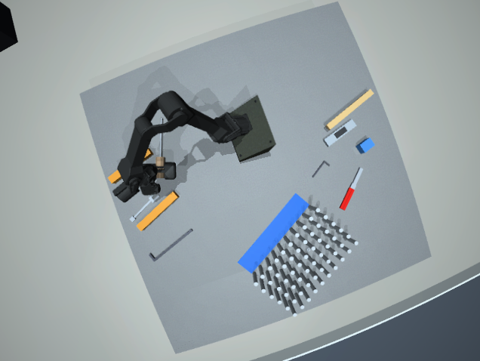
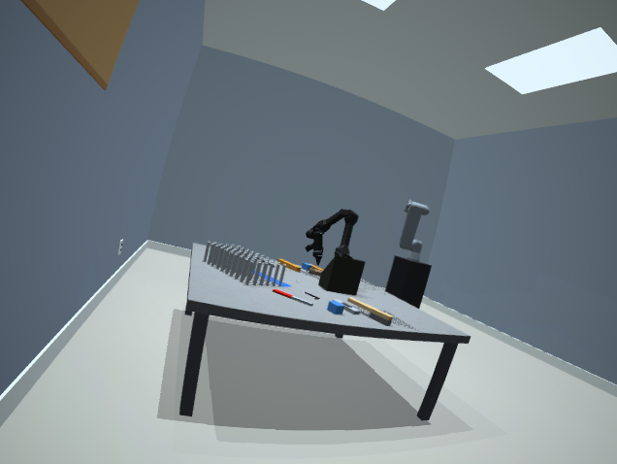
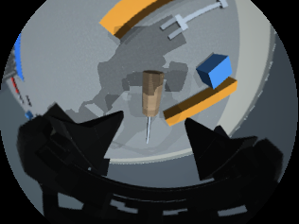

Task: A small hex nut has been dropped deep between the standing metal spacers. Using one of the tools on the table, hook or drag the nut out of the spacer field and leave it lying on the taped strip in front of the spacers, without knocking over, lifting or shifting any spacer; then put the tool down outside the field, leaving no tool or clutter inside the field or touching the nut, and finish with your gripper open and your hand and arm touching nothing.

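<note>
Right now my gripper tip is 100 mm past the wooden-handled screwdriver, 40 mm to the right of it and 70 mm above it. The rest, counted from my gripper tip: grey block (150 mm ahead, 780 mm to the left, 70 mm below); then wrench (130 mm ahead, 140 mm to the right, 80 mm below); then blue taped strip (450 mm ahead, 340 mm to the left, 80 mm below).
</note>
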